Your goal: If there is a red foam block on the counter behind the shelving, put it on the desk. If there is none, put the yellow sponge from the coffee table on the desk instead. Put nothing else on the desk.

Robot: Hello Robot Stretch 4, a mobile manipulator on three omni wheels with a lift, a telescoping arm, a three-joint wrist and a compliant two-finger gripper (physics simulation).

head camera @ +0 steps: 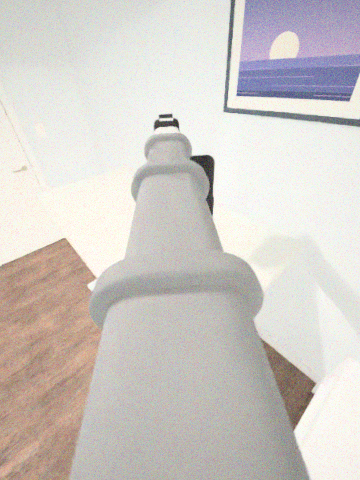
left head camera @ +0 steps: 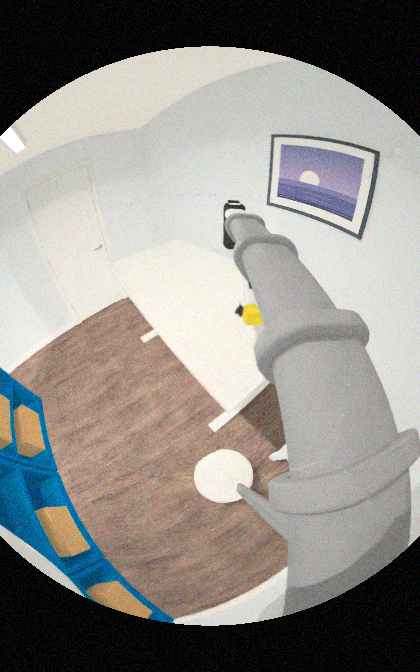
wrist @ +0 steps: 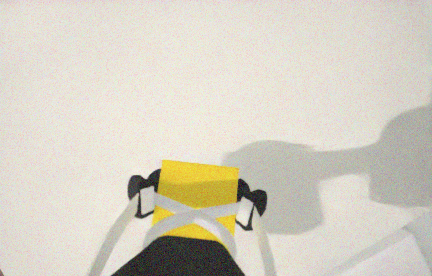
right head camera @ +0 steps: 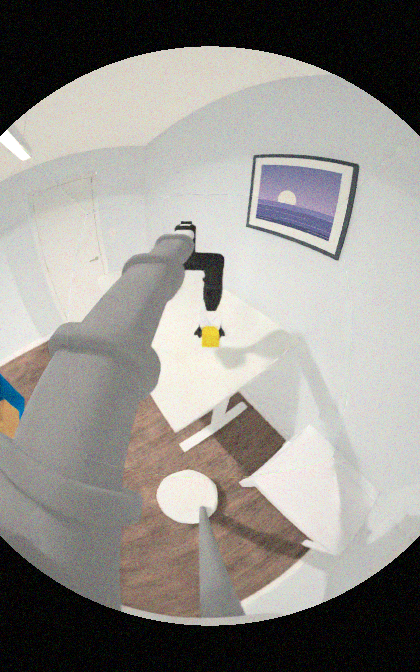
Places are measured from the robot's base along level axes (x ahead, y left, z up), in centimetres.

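Where they show: gripper, between the fingertips: (wrist: 198, 189).
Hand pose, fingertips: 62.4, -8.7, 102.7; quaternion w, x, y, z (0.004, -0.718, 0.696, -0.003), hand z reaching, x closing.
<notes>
After its pixels a point has its place, as x, y, z.
The yellow sponge (left head camera: 252, 314) (right head camera: 210, 337) (wrist: 198, 185) @[63.6, -8.6, 106.7] is squeezed between the two dark fingertips of my gripper (left head camera: 248, 312) (right head camera: 210, 332) (wrist: 198, 189) @[62.4, -8.7, 102.7], which is shut on it. In the wrist view the white desk top fills the background behind the sponge. In the right head view the sponge is over the desk (left head camera: 185, 300) (right head camera: 185, 390) (wrist: 75, 90) @[70.5, 9.2, 92.2]; the gap between them is hard to tell. A shadow lies on the desk top to the right of the sponge. No red foam block, counter or coffee table shows in these views.
The arm (head camera: 175, 210) @[22.6, -0.3, 144.9] (left head camera: 320, 400) (right head camera: 95, 360) reaches out over the desk. A white round object (left head camera: 223, 475) (right head camera: 186, 496) is on the floor before it. A white chair-like object (right head camera: 305, 485) stands right of the desk. Blue shelving (left head camera: 45, 470) with tan boxes is at left. A framed picture (head camera: 295, 75) @[94.2, -44.6, 151.8] hangs on the wall.
</notes>
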